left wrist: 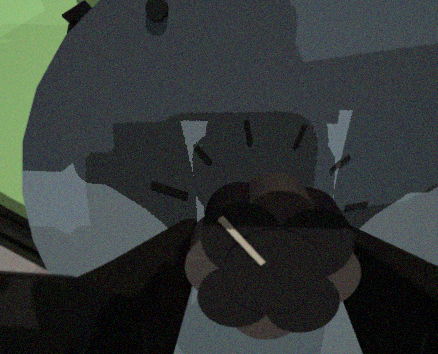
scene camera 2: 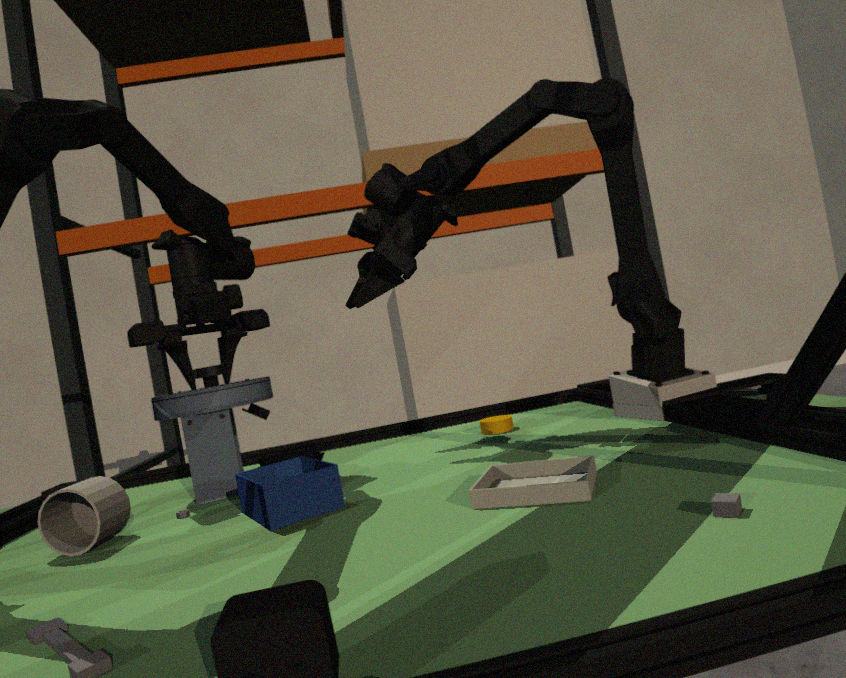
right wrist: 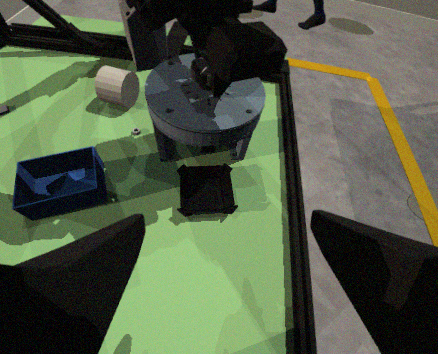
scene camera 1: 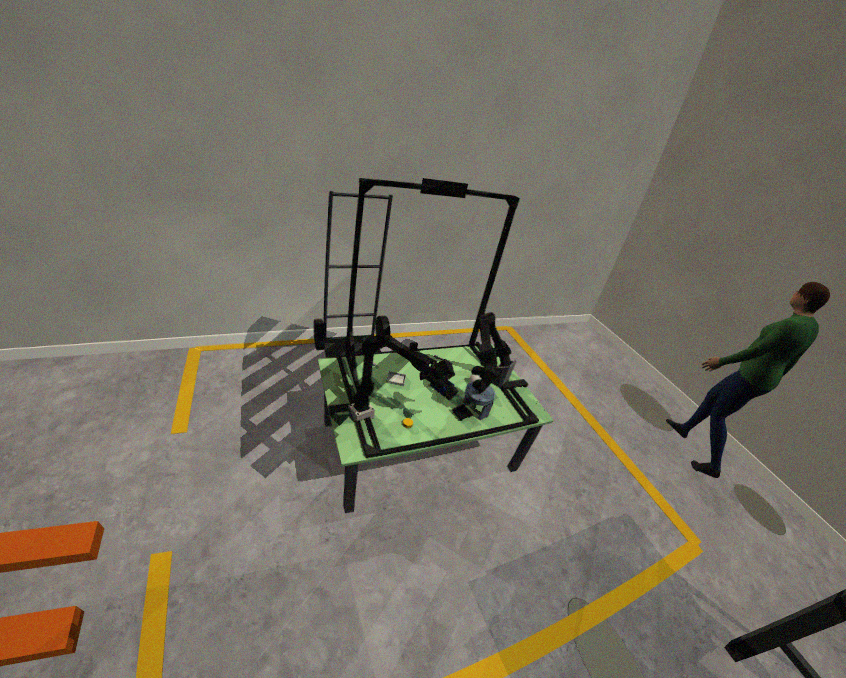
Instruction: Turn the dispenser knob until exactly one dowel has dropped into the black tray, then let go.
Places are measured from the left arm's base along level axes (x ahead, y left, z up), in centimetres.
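Where they show: left gripper, between the fingertips: (scene camera 2: 210, 386) (right wrist: 210, 85); right gripper, between the fingertips: (scene camera 2: 351, 306) (right wrist: 229, 220); left arm's base, origin of its link: (scene camera 1: 506, 363); right arm's base, origin of its link: (scene camera 2: 659, 373) (scene camera 1: 361, 407).
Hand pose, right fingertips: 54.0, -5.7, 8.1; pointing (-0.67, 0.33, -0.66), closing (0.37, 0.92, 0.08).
Note:
Things, the pixels of their top centre, and the offset from my right fingertips, as dx, dy, dz.
- grey round dispenser, centre of its top: (left wrist: 265, 222) (right wrist: 206, 84) (scene camera 2: 211, 385) (scene camera 1: 481, 390) -20.5, +7.6, -8.0
- black tray, centre of its top: (scene camera 2: 289, 455) (right wrist: 206, 187) (scene camera 1: 462, 411) -12.0, +4.8, -20.3
- blue bin, centre of its top: (scene camera 2: 283, 469) (right wrist: 55, 174) (scene camera 1: 443, 382) -20.7, -15.6, -18.2
- beige cylinder, centre of its top: (scene camera 2: 79, 482) (right wrist: 113, 71) -39.2, -3.5, -15.7
- small nut, centre of its top: (scene camera 2: 182, 511) (right wrist: 136, 130) -29.2, -2.8, -22.0
- beige tray, centre of its top: (scene camera 2: 534, 472) (scene camera 1: 396, 377) -5.3, -37.6, -21.0
- yellow disc, centre of its top: (scene camera 2: 495, 418) (scene camera 1: 408, 421) +15.4, -10.6, -20.8
- grey block, centre of its top: (scene camera 2: 725, 497) -4.6, -54.9, -21.6
The grey round dispenser (scene camera 1: 480, 398) (scene camera 2: 211, 402) (left wrist: 125, 75) (right wrist: 205, 120) stands on legs. Its dark lobed knob (left wrist: 270, 295) with a pale pointer line sits on top, and dark tick marks fan around it. In the left wrist view the line slants from upper left to lower right. My left gripper (scene camera 2: 209, 382) (left wrist: 263, 234) is shut on the knob from above. The black tray (right wrist: 206, 168) lies on the table beside the dispenser; its inside is dark and I cannot make out any dowel. My right gripper (scene camera 2: 350, 305) (right wrist: 229, 220) is open and empty, raised above the table.
A blue bin (scene camera 2: 290, 501) (right wrist: 60, 207) stands near the dispenser. A beige cylinder (scene camera 2: 112, 504) (right wrist: 112, 86) and a small nut (scene camera 2: 182, 514) (right wrist: 135, 131) lie nearby. A beige tray (scene camera 2: 534, 494), yellow disc (scene camera 1: 407, 423) (scene camera 2: 496, 424) and grey block (scene camera 2: 725, 504) are farther off. A person (scene camera 1: 776, 346) is beyond the table.

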